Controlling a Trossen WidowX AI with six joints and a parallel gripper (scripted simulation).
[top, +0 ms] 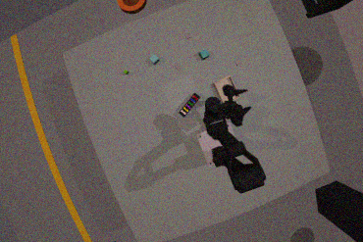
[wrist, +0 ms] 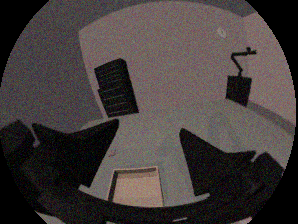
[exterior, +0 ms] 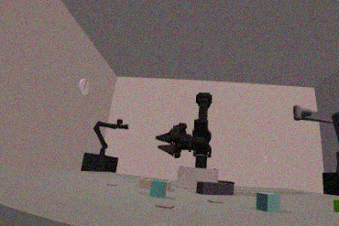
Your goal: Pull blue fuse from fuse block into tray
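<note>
Right now the red fuse is 22 cm to the left of my gripper tip, 15 cm below it and 7 cm ahead of it. Also, from my gripper tip: beige tray 18 cm below, 6 cm ahead, 4 cm to the left; green fuse 25 cm to the left, 15 cm below, 5 cm ahead; blue fuse 23 cm to the left, 15 cm below, 6 cm ahead.
</note>
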